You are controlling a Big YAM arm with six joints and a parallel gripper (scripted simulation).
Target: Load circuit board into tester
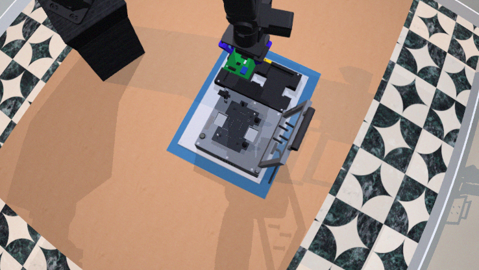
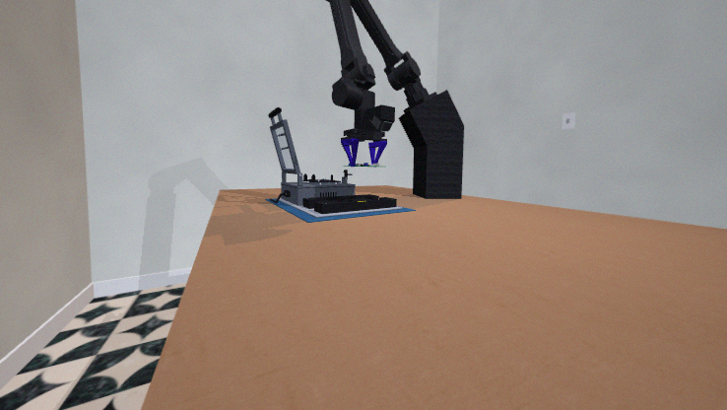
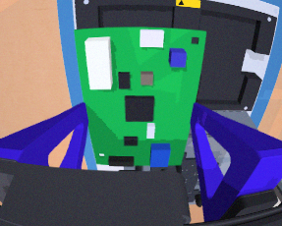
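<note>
My gripper is now 2 cm past the dark latch hook, 11 cm to the left of it and 3 cm above it. Also, from my hand: black plate 5 cm ahead, 16 cm to the right, 5 cm below; then green circuit board right at my hand; then tester 8 cm ahead, 13 cm to the right, 1 cm below.
</note>
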